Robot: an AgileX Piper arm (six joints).
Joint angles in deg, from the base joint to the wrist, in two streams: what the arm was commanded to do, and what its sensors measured. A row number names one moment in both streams.
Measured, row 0:
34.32, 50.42, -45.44, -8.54, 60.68, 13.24
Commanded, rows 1 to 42:
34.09, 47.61, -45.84, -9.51, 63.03, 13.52
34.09, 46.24, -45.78, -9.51, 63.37, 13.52
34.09, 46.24, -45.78, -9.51, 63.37, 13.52
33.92, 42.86, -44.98, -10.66, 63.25, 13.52
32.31, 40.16, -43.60, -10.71, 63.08, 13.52
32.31, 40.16, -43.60, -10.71, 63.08, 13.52
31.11, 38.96, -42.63, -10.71, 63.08, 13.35
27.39, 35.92, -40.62, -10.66, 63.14, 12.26
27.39, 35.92, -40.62, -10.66, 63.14, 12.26
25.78, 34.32, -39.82, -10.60, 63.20, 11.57
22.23, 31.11, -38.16, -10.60, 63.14, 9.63
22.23, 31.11, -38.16, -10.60, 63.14, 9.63
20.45, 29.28, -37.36, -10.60, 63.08, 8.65
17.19, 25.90, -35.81, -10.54, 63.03, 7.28
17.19, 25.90, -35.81, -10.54, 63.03, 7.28
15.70, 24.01, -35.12, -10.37, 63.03, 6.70
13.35, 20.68, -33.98, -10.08, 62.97, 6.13
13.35, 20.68, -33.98, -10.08, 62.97, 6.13
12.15, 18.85, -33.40, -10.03, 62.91, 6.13
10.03, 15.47, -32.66, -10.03, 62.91, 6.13
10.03, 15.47, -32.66, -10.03, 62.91, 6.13
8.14, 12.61, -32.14, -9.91, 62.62, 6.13
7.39, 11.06, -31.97, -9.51, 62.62, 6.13
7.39, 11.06, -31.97, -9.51, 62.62, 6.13
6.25, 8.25, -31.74, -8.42, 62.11, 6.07
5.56, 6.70, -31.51, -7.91, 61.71, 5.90
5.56, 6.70, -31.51, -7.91, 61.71, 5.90
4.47, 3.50, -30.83, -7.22, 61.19, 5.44
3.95, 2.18, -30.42, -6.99, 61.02, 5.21
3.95, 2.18, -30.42, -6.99, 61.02, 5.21
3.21, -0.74, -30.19, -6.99, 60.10, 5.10
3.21, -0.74, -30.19, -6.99, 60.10, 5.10
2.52, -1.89, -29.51, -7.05, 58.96, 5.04
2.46, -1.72, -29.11, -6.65, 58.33, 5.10
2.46, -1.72, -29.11, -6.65, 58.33, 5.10
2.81, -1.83, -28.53, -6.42, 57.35, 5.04
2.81, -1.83, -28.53, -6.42, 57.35, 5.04
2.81, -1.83, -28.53, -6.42, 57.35, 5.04
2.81, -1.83, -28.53, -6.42, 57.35, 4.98
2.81, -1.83, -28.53, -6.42, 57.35, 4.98
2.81, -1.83, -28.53, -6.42, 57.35, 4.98
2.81, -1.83, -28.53, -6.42, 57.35, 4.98
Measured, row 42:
2.92, -0.23, -28.71, -6.42, 58.27, 5.79
